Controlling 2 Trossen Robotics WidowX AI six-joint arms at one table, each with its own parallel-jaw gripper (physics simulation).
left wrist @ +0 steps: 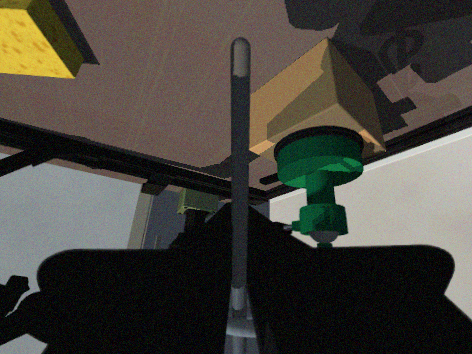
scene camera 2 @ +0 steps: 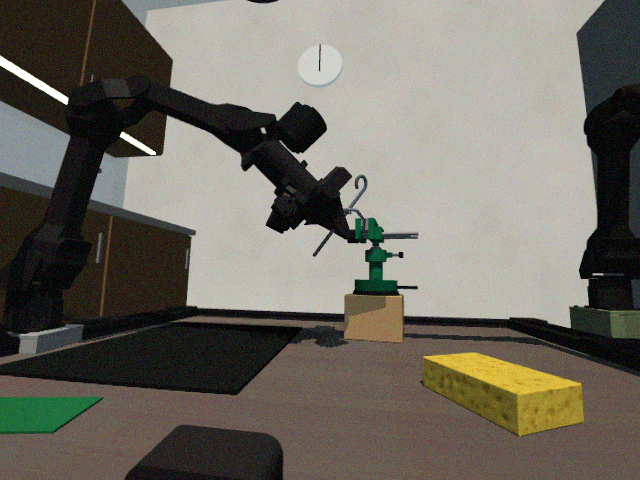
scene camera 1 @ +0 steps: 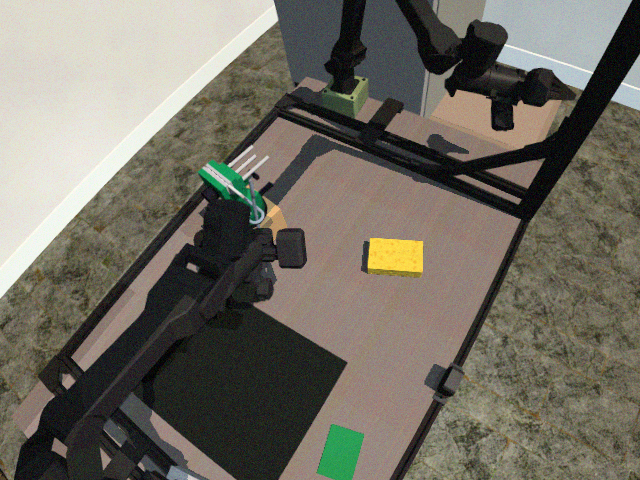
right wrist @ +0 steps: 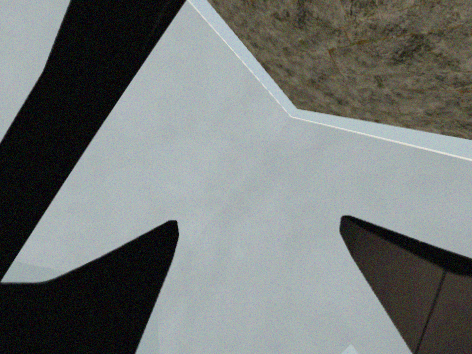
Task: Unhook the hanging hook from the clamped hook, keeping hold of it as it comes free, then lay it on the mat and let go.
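Pixels of known places: left gripper, fingertip midpoint: (left wrist: 235, 211) (scene camera 2: 348, 237) (scene camera 1: 266, 232); right gripper, fingertip midpoint: (scene camera 1: 563, 96) (right wrist: 258, 225); left arm's base, origin of the base link: (scene camera 2: 30, 328); right arm's base, origin of the base link: (left wrist: 196, 212) (scene camera 2: 611, 308) (scene camera 1: 344, 85).
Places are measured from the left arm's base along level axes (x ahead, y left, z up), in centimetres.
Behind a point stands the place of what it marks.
Observation:
The grey hanging hook (scene camera 2: 355, 197) {y 0.4, x 51.3, z 23.2 cm} (left wrist: 240, 125) {y -1.8, x 45.0, z 14.7 cm} is tilted in scene camera 2. Its curl is up and its lower end slants down to the left. The curl shows above the clamped hook (scene camera 2: 355, 209) {y -0.8, x 51.0, z 20.9 cm} (scene camera 1: 256, 221) {y -0.3, x 49.2, z 21.2 cm}, which the green vise (scene camera 2: 375, 271) {y 9.7, x 57.6, z 10.6 cm} (scene camera 1: 227, 170) {y 11.3, x 58.9, z 19.7 cm} holds; I cannot tell whether shaft and clamped hook touch. My left gripper (scene camera 2: 353, 237) {y -0.4, x 50.0, z 16.1 cm} (left wrist: 235, 211) {y -0.4, x 50.0, z 16.1 cm} is shut on the hanging hook's shaft, beside the vise jaws. Its fingers partly hide the shaft. My right gripper (right wrist: 258, 225) {y -47.1, x 89.9, z 24.0 cm} is open and empty. The black mat (scene camera 1: 248, 372) {y -1.4, x 26.6, z -2.1 cm} (scene camera 2: 180, 361) {y -9.8, x 26.5, z -2.1 cm} lies on the table.
The vise stands on a wooden block (scene camera 2: 382, 322) {y 5.3, x 57.6, z 1.0 cm} (left wrist: 290, 95) {y 6.3, x 55.1, z 1.9 cm}. A yellow sponge (scene camera 1: 395, 255) {y -22.9, x 59.5, z 0.6 cm} (scene camera 2: 496, 387) {y -27.4, x 57.1, z 0.3 cm} (left wrist: 30, 45) {y -19.3, x 58.8, z 0.5 cm} lies to the right of the mat in scene camera 1. A flat green piece (scene camera 1: 341, 452) {y -24.2, x 19.1, z -2.4 cm} (scene camera 2: 41, 413) {y -24.3, x 20.6, z -2.4 cm} lies near the front edge. A black frame borders the table.

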